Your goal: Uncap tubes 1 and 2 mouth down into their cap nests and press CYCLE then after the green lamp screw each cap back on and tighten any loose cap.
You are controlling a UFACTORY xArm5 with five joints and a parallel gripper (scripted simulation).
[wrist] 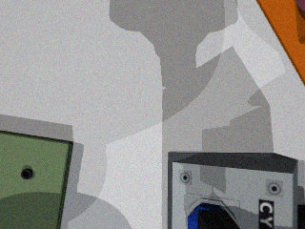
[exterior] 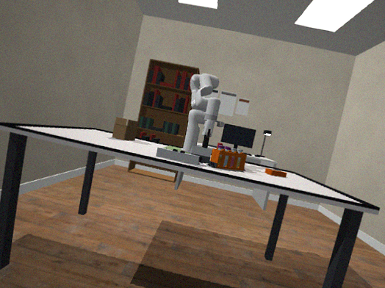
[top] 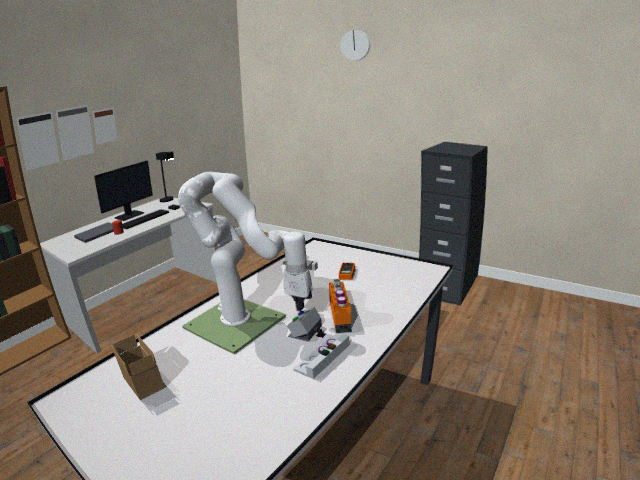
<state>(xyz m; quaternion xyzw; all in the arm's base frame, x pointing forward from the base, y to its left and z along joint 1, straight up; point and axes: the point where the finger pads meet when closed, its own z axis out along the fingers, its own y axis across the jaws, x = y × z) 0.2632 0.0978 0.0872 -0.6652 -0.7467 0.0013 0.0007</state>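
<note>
The blue cycle key is 3 cm below my hand. Also, from my hand: grey key housing: 2 cm ahead, 2 cm to the right, 5 cm below; then cap 4: 13 cm ahead, 8 cm to the left, 1 cm above; then green ready key: 1 cm ahead, 4 cm to the right, 3 cm below.
</note>
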